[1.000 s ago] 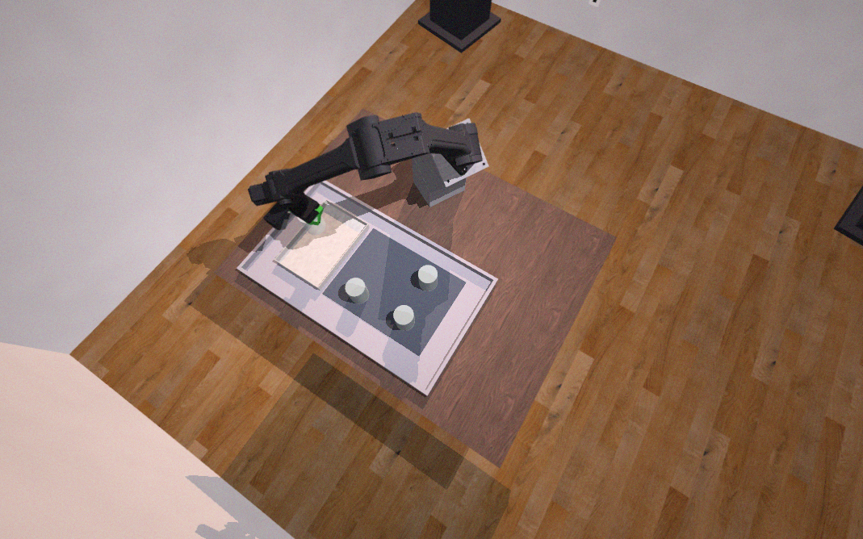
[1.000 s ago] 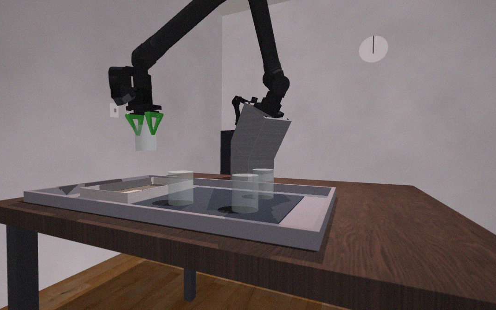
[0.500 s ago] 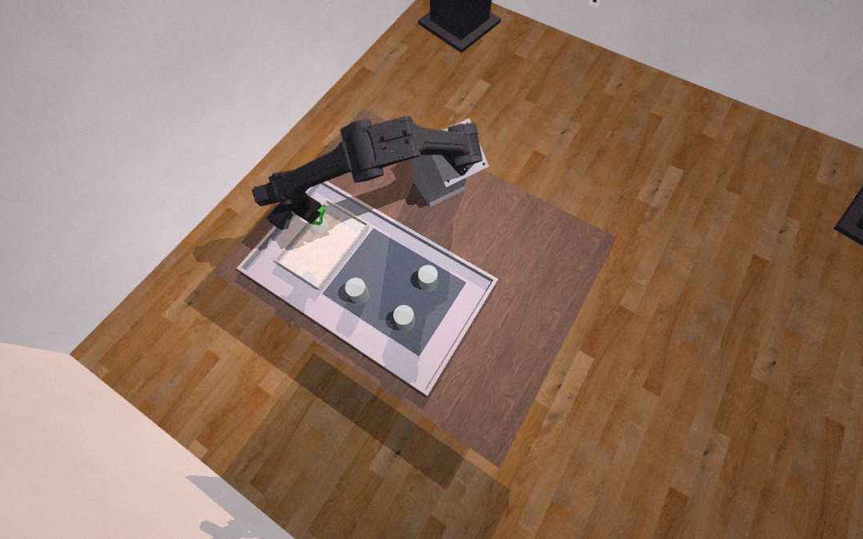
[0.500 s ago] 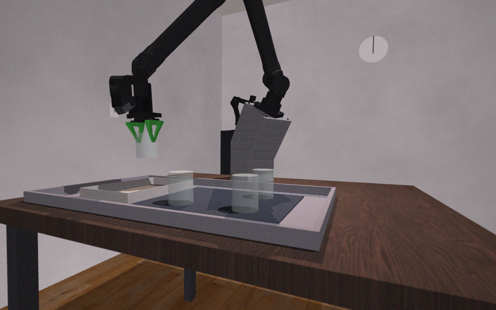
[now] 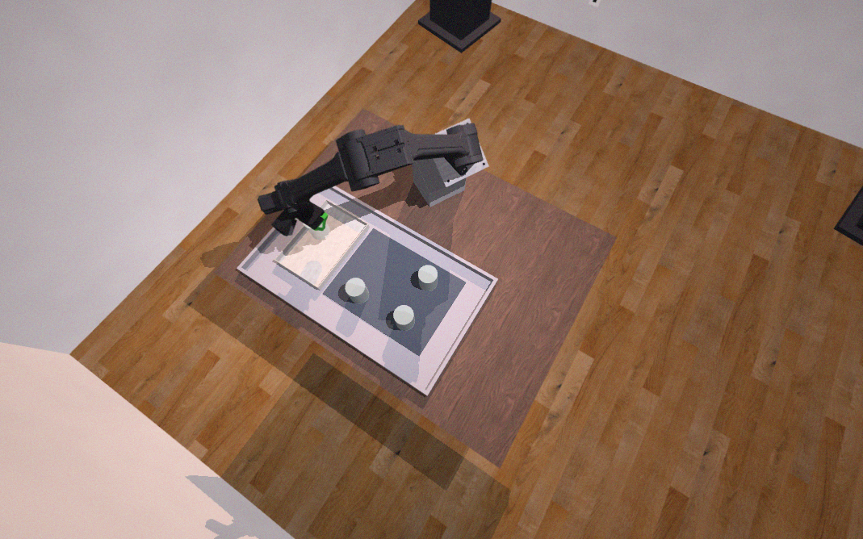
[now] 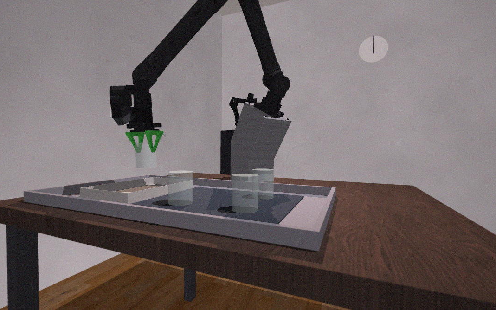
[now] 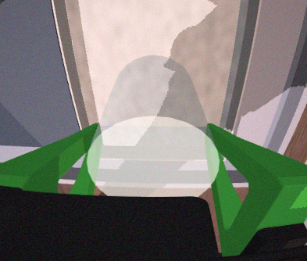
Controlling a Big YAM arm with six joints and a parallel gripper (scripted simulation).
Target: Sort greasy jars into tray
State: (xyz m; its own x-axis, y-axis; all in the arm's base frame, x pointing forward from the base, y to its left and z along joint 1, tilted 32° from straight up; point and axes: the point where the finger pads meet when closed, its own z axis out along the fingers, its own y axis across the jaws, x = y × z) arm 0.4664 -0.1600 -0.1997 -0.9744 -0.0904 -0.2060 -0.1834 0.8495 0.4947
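Now: the cream tray 140 mm below my hand and 10 mm ahead of it. Round my hand: rimmed steel top (220 mm to the left, 150 mm below, 10 mm behind); dark drying mat (320 mm to the left, 140 mm below, 50 mm behind).
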